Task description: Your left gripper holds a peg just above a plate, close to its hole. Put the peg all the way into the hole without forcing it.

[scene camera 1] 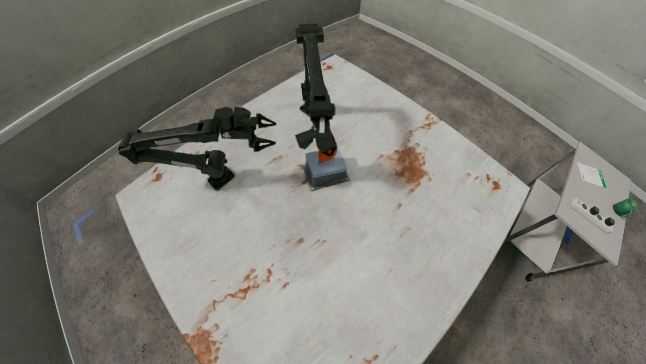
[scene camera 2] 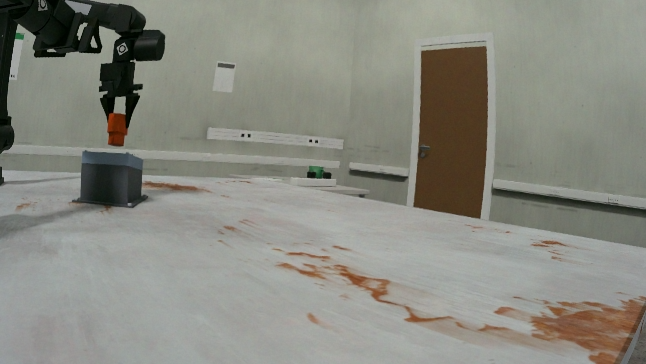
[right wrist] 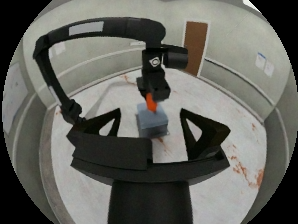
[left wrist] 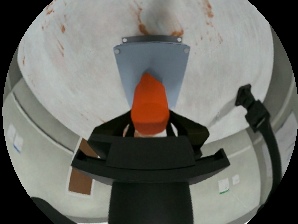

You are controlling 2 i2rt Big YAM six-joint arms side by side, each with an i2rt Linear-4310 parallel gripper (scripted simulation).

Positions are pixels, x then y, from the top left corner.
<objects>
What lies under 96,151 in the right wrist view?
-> The right gripper.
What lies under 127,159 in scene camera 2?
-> A blue-grey plate.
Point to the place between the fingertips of the left gripper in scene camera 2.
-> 118,128
</objects>
